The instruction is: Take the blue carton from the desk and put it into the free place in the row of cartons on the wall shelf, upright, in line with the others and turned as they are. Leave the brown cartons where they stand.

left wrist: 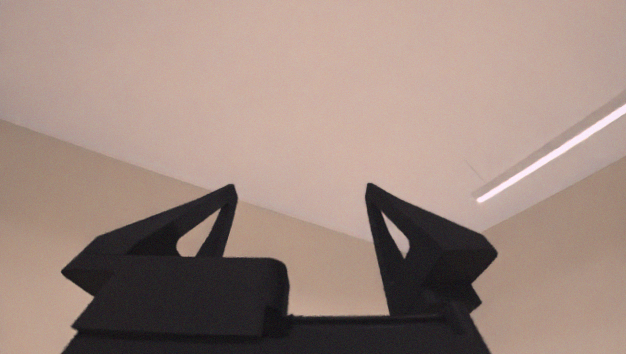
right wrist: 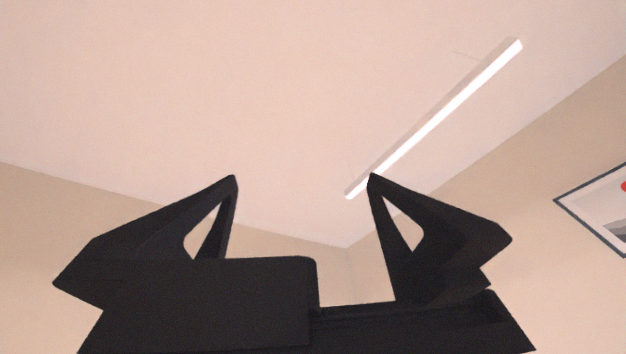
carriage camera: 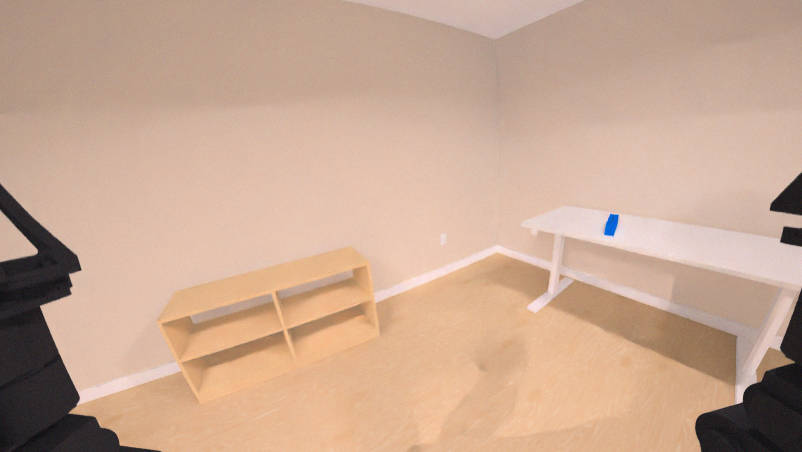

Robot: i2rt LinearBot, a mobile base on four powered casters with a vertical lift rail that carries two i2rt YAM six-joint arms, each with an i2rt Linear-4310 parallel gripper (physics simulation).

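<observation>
The blue carton [carriage camera: 611,225] is on the white desk [carriage camera: 702,244] at the right of the carriage view, near the desk's left end. My left gripper [left wrist: 300,190] is open and empty, pointing up toward the ceiling; part of it shows at the left edge of the carriage view. My right gripper [right wrist: 304,180] is open and empty, also pointing up; part of it shows at the right edge of the carriage view. Both are far from the carton. The wall shelf and the brown cartons do not show in these views.
A low wooden cubby unit [carriage camera: 263,282] with four compartments stands on the floor against the wall, left of the middle. A wall outlet [carriage camera: 443,239] is near the room corner. A ceiling lamp [left wrist: 550,158] [right wrist: 440,115] and part of a framed picture [right wrist: 590,200] show in the wrist views.
</observation>
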